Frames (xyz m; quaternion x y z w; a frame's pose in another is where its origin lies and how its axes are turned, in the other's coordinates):
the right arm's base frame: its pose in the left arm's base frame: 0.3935 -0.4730 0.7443 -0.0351 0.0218 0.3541 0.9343
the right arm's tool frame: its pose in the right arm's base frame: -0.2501 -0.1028 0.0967 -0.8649 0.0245 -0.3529 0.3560
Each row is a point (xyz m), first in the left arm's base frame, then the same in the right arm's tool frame.
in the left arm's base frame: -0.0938 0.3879 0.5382
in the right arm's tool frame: -0.1090 -0.5547 1.0588
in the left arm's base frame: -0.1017 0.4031 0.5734
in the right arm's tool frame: -0.0905 -0.5883 1.0508
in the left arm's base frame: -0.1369 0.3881 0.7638
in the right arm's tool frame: -0.0163 -0.7194 0.9283
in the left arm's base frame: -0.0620 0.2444 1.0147
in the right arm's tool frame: 0.1341 -0.7563 0.6729
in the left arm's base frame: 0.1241 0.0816 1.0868
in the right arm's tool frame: 0.2640 -0.6044 0.5104
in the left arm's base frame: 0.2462 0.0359 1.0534
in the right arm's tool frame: 0.3240 -0.4844 0.4998
